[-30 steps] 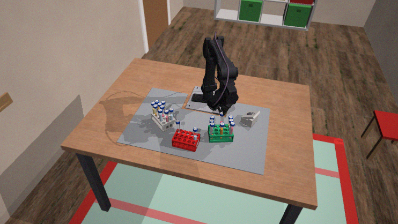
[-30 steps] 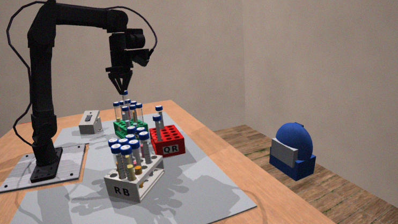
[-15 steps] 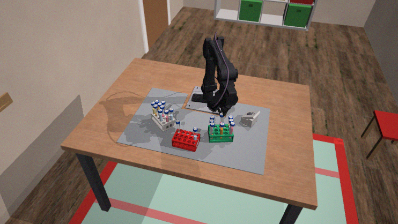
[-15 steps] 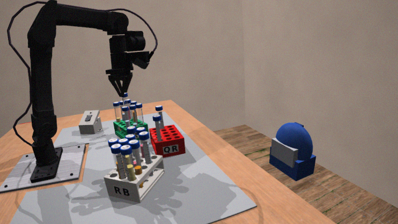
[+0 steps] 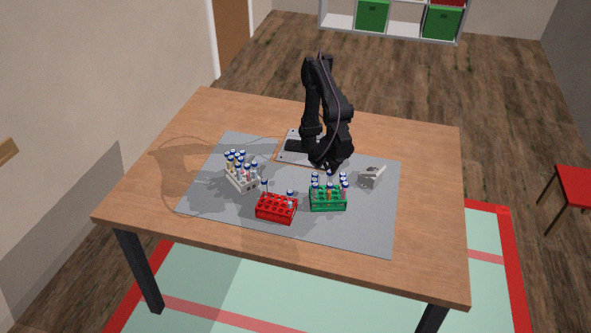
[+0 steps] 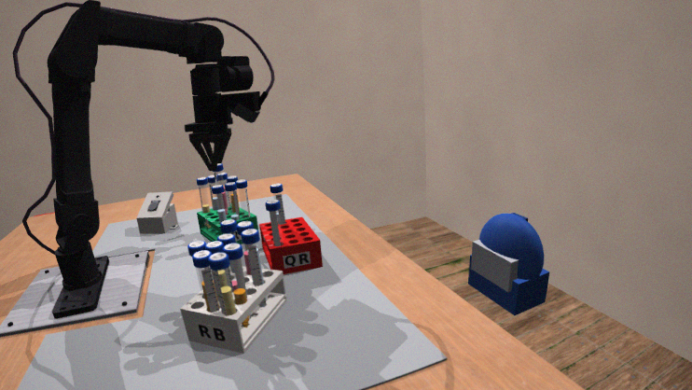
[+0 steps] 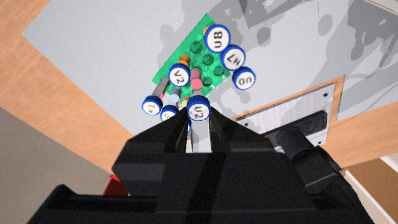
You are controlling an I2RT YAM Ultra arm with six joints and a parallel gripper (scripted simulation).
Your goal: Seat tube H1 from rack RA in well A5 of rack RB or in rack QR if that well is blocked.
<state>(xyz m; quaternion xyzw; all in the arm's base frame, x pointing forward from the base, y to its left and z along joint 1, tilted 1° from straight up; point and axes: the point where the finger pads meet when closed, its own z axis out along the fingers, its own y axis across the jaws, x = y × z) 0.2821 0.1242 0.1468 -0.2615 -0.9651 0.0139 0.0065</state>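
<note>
Now: hand 10 cm short of the clear tube, 13 cm to the left of it and 9 cm above it. Also, from my hand: red rack QR (9 cm ahead, 17 cm to the right, 13 cm below); grey done button box (15 cm behind, 14 cm to the left, 11 cm below); white rack RB (3 cm behind, 33 cm to the right, 13 cm below).
</note>
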